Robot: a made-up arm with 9 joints. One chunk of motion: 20 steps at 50 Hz.
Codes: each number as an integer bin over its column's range. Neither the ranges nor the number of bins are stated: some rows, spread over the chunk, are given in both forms.
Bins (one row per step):
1: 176 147 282 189 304 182 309 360 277
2: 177 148 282 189 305 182 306 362 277
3: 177 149 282 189 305 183 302 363 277
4: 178 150 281 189 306 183 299 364 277
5: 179 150 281 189 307 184 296 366 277
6: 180 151 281 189 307 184 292 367 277
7: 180 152 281 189 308 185 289 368 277
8: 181 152 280 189 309 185 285 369 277
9: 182 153 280 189 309 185 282 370 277
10: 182 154 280 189 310 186 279 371 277
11: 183 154 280 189 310 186 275 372 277
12: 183 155 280 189 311 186 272 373 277
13: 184 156 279 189 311 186 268 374 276
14: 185 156 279 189 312 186 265 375 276
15: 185 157 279 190 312 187 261 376 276
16: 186 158 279 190 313 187 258 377 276
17: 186 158 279 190 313 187 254 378 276
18: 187 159 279 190 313 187 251 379 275
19: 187 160 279 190 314 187 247 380 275
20: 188 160 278 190 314 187 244 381 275
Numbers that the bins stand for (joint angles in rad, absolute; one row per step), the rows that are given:
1: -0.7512 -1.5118 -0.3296 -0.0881 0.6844 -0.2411 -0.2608 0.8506 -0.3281
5: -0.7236 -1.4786 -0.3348 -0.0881 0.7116 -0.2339 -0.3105 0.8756 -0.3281
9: -0.6960 -1.4453 -0.3399 -0.0881 0.7297 -0.2302 -0.3639 0.8923 -0.3281
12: -0.6868 -1.4232 -0.3399 -0.0881 0.7479 -0.2266 -0.4020 0.9048 -0.3281
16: -0.6592 -1.3899 -0.3450 -0.0798 0.7660 -0.2230 -0.4555 0.9214 -0.3354
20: -0.6408 -1.3678 -0.3501 -0.0798 0.7750 -0.2230 -0.5089 0.9381 -0.3427
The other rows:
2: -0.7420 -1.5007 -0.3296 -0.0881 0.6935 -0.2411 -0.2723 0.8589 -0.3281
3: -0.7420 -1.4896 -0.3296 -0.0881 0.6935 -0.2375 -0.2876 0.8631 -0.3281
4: -0.7328 -1.4786 -0.3348 -0.0881 0.7026 -0.2375 -0.2990 0.8673 -0.3281
6: -0.7144 -1.4675 -0.3348 -0.0881 0.7116 -0.2339 -0.3257 0.8798 -0.3281
7: -0.7144 -1.4564 -0.3348 -0.0881 0.7207 -0.2302 -0.3372 0.8839 -0.3281
8: -0.7052 -1.4564 -0.3399 -0.0881 0.7297 -0.2302 -0.3524 0.8881 -0.3281
10: -0.6960 -1.4342 -0.3399 -0.0881 0.7388 -0.2266 -0.3753 0.8964 -0.3281
11: -0.6868 -1.4342 -0.3399 -0.0881 0.7388 -0.2266 -0.3906 0.9006 -0.3281
13: -0.6776 -1.4121 -0.3450 -0.0881 0.7479 -0.2266 -0.4173 0.9089 -0.3354
14: -0.6684 -1.4121 -0.3450 -0.0881 0.7569 -0.2266 -0.4287 0.9131 -0.3354
15: -0.6684 -1.4010 -0.3450 -0.0798 0.7569 -0.2230 -0.4440 0.9173 -0.3354
17: -0.6592 -1.3899 -0.3450 -0.0798 0.7660 -0.2230 -0.4707 0.9256 -0.3354
18: -0.6500 -1.3789 -0.3450 -0.0798 0.7660 -0.2230 -0.4822 0.9298 -0.3427
19: -0.6500 -1.3678 -0.3450 -0.0798 0.7750 -0.2230 -0.4974 0.9340 -0.3427

